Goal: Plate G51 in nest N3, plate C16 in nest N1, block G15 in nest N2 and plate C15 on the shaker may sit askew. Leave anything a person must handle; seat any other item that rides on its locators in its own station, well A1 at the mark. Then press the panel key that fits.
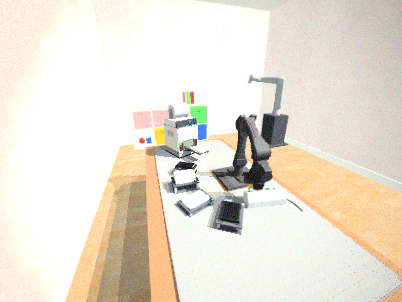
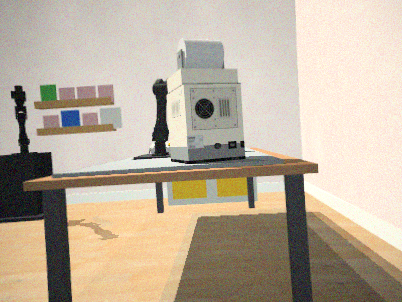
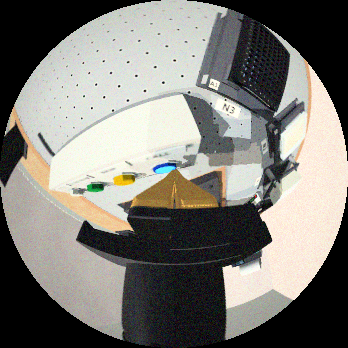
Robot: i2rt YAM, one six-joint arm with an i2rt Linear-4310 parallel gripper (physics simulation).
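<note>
My gripper (image 3: 174,173) is shut and empty. Its tips are at the near edge of the blue key (image 3: 164,168), which looks lit; whether they touch it I cannot tell. A yellow key (image 3: 124,179) and a green key (image 3: 95,187) sit beside it on the white panel (image 3: 125,130) (image 1: 265,198). The black plate (image 3: 262,62) (image 1: 231,211) lies in nest N3 (image 3: 215,55) (image 1: 229,228). A white plate (image 3: 293,134) (image 1: 196,200) lies in the nest behind it. Another white-topped item (image 1: 184,176) stands farther back. Seating is too blurred to judge.
A white instrument (image 1: 180,136) (image 2: 215,120) with a roll on top stands at the table's far end. The arm's dark base plate (image 1: 226,179) lies behind the panel. A cable (image 1: 295,204) runs from the panel's end. A second arm (image 1: 278,95) stands off the table.
</note>
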